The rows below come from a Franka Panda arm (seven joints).
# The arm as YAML. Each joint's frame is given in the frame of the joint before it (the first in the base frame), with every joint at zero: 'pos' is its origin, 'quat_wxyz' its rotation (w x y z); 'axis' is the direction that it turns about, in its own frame. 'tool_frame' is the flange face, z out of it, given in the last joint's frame.
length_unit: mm
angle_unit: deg
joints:
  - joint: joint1
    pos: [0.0, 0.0, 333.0]
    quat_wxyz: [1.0, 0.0, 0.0, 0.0]
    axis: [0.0, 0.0, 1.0]
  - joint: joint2
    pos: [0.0, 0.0, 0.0]
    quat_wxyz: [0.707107, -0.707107, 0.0, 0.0]
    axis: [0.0, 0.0, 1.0]
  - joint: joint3
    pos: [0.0, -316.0, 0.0]
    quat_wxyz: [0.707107, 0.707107, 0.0, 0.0]
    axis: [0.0, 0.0, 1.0]
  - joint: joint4
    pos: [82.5, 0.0, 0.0]
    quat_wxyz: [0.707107, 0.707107, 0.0, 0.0]
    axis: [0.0, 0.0, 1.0]
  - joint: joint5
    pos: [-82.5, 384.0, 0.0]
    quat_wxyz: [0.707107, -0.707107, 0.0, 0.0]
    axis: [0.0, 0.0, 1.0]
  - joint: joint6
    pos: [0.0, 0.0, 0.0]
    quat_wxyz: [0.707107, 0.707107, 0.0, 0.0]
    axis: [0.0, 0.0, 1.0]
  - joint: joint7
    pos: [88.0, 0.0, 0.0]
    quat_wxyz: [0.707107, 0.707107, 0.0, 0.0]
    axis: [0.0, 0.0, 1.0]
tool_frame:
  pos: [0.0, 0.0, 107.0]
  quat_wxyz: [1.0, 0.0, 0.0, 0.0]
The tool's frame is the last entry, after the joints.
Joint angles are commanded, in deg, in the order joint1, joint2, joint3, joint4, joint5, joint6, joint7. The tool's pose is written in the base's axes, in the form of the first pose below.
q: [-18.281 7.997 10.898 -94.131 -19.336 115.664 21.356]
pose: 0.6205 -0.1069 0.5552; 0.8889 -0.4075 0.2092; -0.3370 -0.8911 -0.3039; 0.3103 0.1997 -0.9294
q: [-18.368 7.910 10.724 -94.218 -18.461 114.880 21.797]
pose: 0.6185 -0.1090 0.5536; 0.8851 -0.4225 0.1951; -0.3587 -0.8865 -0.2923; 0.2965 0.1888 -0.9362
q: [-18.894 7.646 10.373 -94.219 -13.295 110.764 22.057]
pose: 0.6098 -0.1136 0.5476; 0.8764 -0.4632 0.1314; -0.4312 -0.8765 -0.2140; 0.2143 0.1309 -0.9680
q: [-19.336 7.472 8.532 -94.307 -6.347 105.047 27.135]
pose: 0.5960 -0.1276 0.5373; 0.8012 -0.5970 0.0420; -0.5914 -0.8005 -0.0973; 0.0917 0.0531 -0.9944
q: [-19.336 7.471 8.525 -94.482 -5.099 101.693 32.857]
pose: 0.5899 -0.1252 0.5304; 0.7352 -0.6777 -0.0151; -0.6770 -0.7330 -0.0662; 0.0338 0.0588 -0.9977
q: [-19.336 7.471 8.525 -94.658 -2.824 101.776 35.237]
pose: 0.5904 -0.1217 0.5289; 0.7006 -0.7135 -0.0099; -0.7135 -0.7001 -0.0276; 0.0128 0.0264 -0.9996
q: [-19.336 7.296 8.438 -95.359 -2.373 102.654 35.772]
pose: 0.5901 -0.1216 0.5261; 0.6919 -0.7220 -0.0026; -0.7218 -0.6917 -0.0217; 0.0138 0.0169 -0.9998
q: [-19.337 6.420 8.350 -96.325 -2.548 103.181 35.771]
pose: 0.5863 -0.1214 0.5279; 0.6916 -0.7223 0.0037; -0.7220 -0.6914 -0.0283; 0.0230 0.0169 -0.9996
